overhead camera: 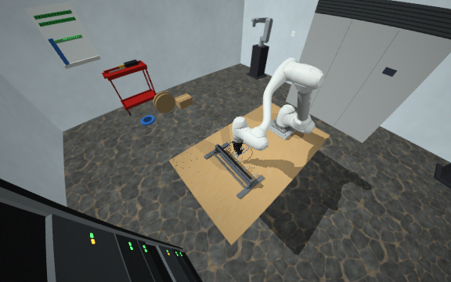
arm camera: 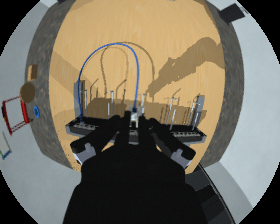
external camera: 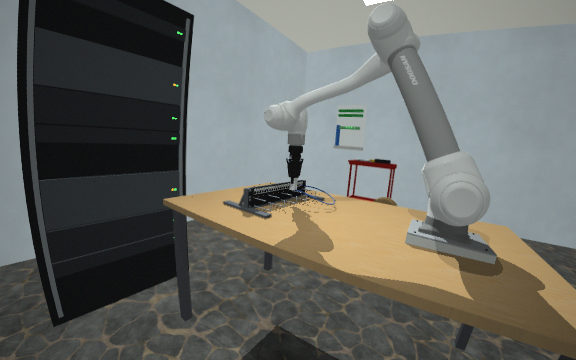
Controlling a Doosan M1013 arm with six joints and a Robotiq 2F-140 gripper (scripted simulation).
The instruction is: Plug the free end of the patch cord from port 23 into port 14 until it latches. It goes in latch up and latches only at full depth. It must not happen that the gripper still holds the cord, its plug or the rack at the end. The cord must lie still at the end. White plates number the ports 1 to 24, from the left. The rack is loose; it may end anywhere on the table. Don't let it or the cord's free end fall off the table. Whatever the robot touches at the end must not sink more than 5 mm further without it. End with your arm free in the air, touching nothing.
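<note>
My gripper is now 3 cm above the free end of patch cord and 1 cm short of it.
</note>
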